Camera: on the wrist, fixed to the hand. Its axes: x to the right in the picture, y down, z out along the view.
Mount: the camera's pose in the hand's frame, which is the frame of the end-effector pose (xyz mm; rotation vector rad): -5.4 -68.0 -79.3 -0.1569 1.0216 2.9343
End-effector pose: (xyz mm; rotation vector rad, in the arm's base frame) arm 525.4 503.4 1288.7 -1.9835 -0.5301 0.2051
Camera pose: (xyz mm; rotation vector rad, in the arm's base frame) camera 530.9 462.3 1384.7 0.8399 -2.8736 -0.6228
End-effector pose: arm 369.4 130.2 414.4 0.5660 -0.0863 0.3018
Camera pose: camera 384.8 117.1 311.8 0.3915 -0.1211 -2.9178
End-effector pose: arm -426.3 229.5 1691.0 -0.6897 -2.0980 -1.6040
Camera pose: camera -461.5 137.4 1656.0 -1.1556 0.6870 0.1405
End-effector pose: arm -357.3 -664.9 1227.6 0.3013 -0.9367 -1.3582
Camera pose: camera -347.3 -701.7 1130.2 -0.4985 0.2596 1.4232
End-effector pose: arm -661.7 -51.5 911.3 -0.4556 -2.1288 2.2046
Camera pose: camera -649.2 28.0 978.1 2.1852 -0.2454 0.1275
